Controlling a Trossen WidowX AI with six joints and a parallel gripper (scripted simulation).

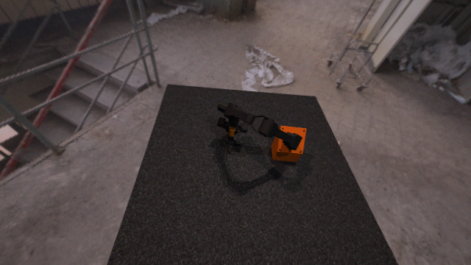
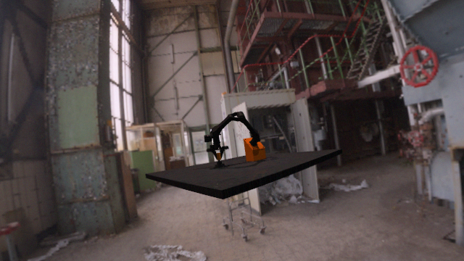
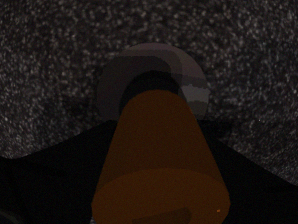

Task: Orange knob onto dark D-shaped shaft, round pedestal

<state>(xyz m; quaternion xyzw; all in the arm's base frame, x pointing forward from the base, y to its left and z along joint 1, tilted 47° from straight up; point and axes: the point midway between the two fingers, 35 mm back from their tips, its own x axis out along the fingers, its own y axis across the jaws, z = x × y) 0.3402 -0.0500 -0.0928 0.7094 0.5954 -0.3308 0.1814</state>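
The orange knob is 20 mm above my gripper tip. From my gripper tip the other things lie so: pedestal: 40 mm below.
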